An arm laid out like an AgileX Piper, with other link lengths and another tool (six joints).
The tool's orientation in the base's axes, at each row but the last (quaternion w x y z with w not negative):
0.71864 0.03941 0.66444 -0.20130
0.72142 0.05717 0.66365 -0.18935
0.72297 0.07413 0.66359 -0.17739
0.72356 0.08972 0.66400 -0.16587
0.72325 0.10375 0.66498 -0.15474
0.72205 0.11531 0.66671 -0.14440
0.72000 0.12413 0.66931 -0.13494
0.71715 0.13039 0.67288 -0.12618
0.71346 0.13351 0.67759 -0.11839
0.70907 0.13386 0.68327 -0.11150
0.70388 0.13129 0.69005 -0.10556
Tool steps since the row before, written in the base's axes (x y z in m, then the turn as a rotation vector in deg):
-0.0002 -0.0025 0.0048 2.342 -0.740 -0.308
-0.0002 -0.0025 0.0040 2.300 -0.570 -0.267
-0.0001 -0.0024 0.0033 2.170 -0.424 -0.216
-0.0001 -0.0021 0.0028 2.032 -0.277 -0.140
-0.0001 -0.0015 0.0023 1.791 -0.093 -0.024
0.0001 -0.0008 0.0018 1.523 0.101 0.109
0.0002 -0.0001 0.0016 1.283 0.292 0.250
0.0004 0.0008 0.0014 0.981 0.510 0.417
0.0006 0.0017 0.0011 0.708 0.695 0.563
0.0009 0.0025 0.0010 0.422 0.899 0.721
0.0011 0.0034 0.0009 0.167 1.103 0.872
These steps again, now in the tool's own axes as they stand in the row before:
-0.0041 -0.0034 0.0012 0.559 0.187 2.404
-0.0034 -0.0030 0.0011 0.483 0.323 2.313
-0.0029 -0.0027 0.0011 0.402 0.405 2.147
-0.0025 -0.0022 0.0009 0.301 0.485 1.975
-0.0022 -0.0016 0.0007 0.153 0.563 1.696
-0.0017 -0.0008 0.0005 -0.009 0.643 1.389
-0.0016 0.0000 0.0003 -0.171 0.734 1.107
-0.0014 0.0009 0.0002 -0.358 0.833 0.758
-0.0010 0.0018 0.0000 -0.516 0.915 0.444
-0.0009 0.0027 0.0000 -0.680 1.015 0.111
-0.0008 0.0036 -0.0001 -0.831 1.130 -0.195

